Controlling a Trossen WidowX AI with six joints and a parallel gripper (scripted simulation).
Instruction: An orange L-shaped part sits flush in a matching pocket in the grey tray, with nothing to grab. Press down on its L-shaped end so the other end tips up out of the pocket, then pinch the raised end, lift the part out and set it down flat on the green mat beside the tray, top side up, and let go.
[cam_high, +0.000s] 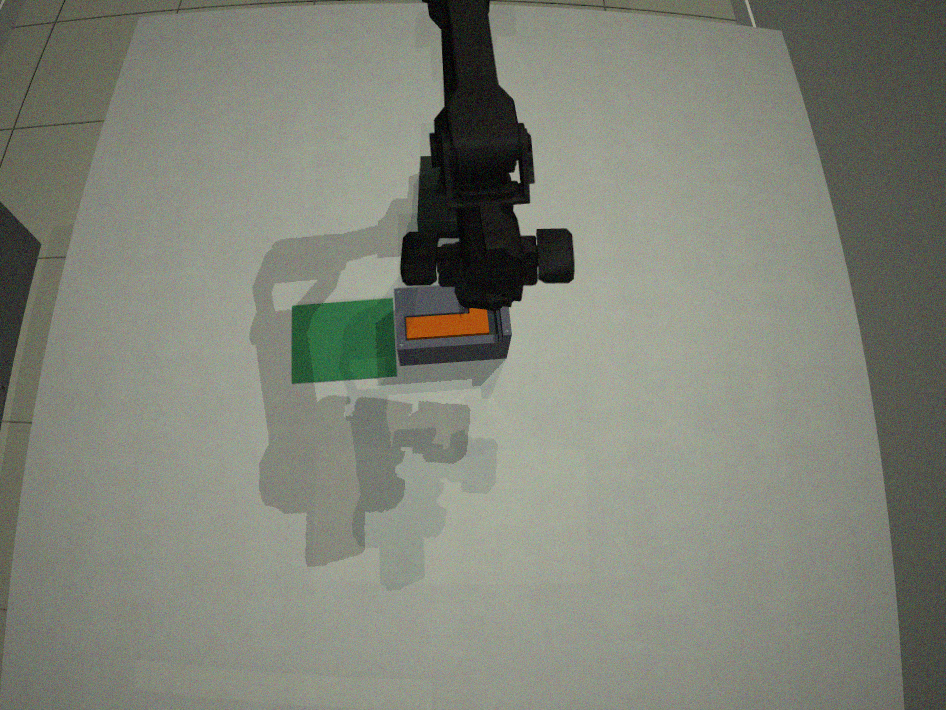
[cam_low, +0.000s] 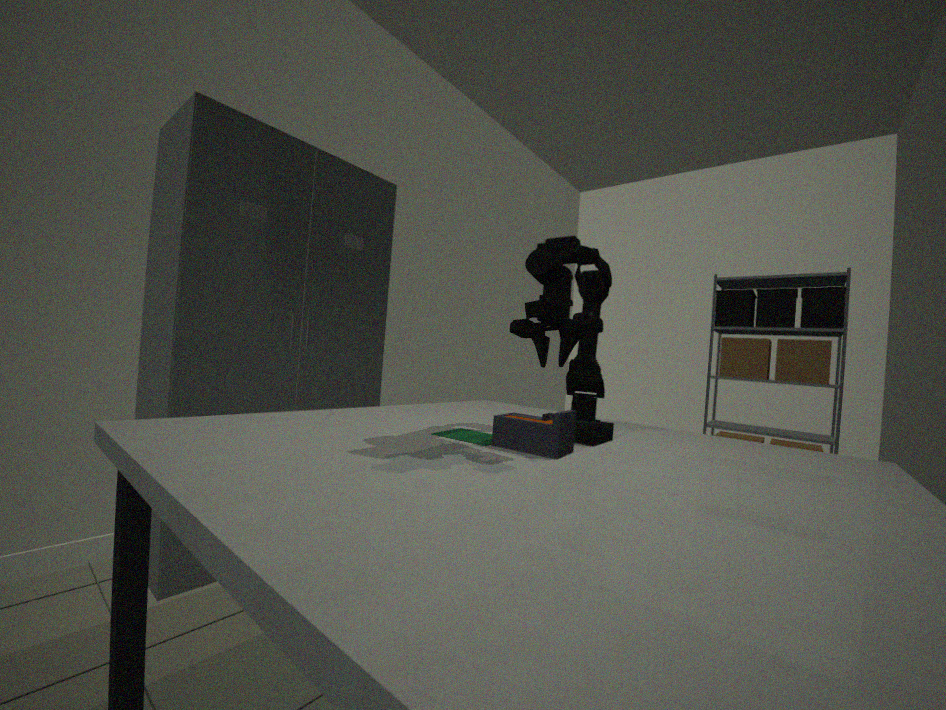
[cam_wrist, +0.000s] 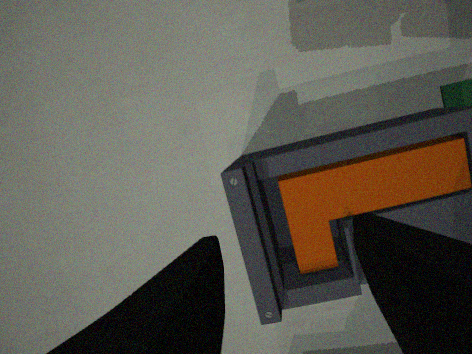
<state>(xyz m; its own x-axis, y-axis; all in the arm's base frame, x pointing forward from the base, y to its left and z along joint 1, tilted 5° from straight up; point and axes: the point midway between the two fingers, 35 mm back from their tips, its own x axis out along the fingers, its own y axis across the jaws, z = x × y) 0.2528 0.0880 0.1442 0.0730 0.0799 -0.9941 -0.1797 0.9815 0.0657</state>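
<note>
Now: the orange L-shaped part 20 mm behind my gripper tip, 40 mm to the right of it and 130 mm below it.
</note>
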